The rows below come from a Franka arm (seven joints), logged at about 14 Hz.
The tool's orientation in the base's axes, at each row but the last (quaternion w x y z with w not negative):
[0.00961 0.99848 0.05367 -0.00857]
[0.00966 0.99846 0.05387 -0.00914]
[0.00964 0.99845 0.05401 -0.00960]
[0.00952 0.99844 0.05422 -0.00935]
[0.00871 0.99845 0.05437 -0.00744]
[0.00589 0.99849 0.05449 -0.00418]
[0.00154 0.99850 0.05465 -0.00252]
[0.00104 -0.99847 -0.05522 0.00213]
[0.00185 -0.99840 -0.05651 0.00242]
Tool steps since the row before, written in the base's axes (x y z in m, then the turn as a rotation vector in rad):
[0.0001 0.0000 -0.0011 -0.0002 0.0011 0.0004]
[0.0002 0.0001 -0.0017 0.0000 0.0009 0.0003]
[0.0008 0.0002 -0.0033 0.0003 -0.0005 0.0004]
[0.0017 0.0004 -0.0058 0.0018 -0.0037 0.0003]
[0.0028 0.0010 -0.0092 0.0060 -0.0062 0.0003]
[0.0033 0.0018 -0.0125 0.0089 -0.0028 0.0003]
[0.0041 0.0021 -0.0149 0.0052 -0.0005 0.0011]
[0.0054 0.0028 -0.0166 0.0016 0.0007 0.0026]
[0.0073 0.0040 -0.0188 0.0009 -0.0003 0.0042]
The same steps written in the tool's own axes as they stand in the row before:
[0.0001 0.0000 0.0011 -0.0001 -0.0011 -0.0004]
[0.0002 -0.0001 0.0017 0.0001 -0.0009 -0.0003]
[0.0009 -0.0002 0.0033 0.0002 0.0005 -0.0004]
[0.0018 -0.0003 0.0058 0.0014 0.0039 -0.0003]
[0.0030 -0.0008 0.0091 0.0053 0.0068 -0.0003]
[0.0036 -0.0016 0.0125 0.0085 0.0038 -0.0003]
[0.0044 -0.0017 0.0149 0.0051 0.0011 -0.0011]
[0.0057 -0.0021 0.0166 0.0017 -0.0005 -0.0026]
[0.0078 -0.0031 0.0188 0.0008 0.0004 -0.0042]

